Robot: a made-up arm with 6 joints. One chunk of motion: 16 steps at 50 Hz.
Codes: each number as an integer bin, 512 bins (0 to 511) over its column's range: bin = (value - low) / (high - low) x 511, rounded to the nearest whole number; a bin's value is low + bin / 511 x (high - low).
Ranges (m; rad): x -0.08..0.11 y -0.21..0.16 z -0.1..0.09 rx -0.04..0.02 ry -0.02..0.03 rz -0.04..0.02
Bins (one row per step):
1: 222 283 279 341 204 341
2: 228 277 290 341 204 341
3: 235 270 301 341 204 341
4: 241 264 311 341 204 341
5: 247 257 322 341 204 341
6: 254 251 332 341 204 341
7: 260 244 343 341 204 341
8: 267 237 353 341 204 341
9: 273 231 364 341 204 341
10: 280 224 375 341 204 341
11: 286 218 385 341 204 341
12: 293 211 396 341 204 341
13: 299 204 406 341 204 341
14: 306 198 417 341 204 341
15: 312 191 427 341 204 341
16: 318 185 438 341 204 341
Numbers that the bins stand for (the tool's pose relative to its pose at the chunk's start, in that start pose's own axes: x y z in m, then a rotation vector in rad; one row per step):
1: 0.0025 -0.0051 0.0037 0.0000 0.0000 0.0000
2: 0.0048 -0.0094 0.0078 0.0000 0.0000 0.0000
3: 0.0074 -0.0145 0.0119 0.0000 0.0000 0.0000
4: 0.0096 -0.0188 0.0156 0.0000 0.0000 0.0000
5: 0.0118 -0.0239 0.0197 0.0000 0.0000 0.0000
6: 0.0144 -0.0283 0.0234 0.0000 0.0000 0.0000
7: 0.0167 -0.0333 0.0275 0.0000 0.0000 0.0000
8: 0.0193 -0.0384 0.0313 0.0000 0.0000 0.0000
9: 0.0215 -0.0427 0.0353 0.0000 0.0000 0.0000
10: 0.0241 -0.0478 0.0394 0.0000 0.0000 0.0000
11: 0.0263 -0.0522 0.0432 0.0000 0.0000 0.0000
12: 0.0289 -0.0572 0.0472 0.0000 0.0000 0.0000
13: 0.0312 -0.0623 0.0510 0.0000 0.0000 0.0000
14: 0.0338 -0.0666 0.0550 0.0000 0.0000 0.0000
15: 0.0360 -0.0717 0.0588 0.0000 0.0000 0.0000
16: 0.0382 -0.0760 0.0629 0.0000 0.0000 0.0000

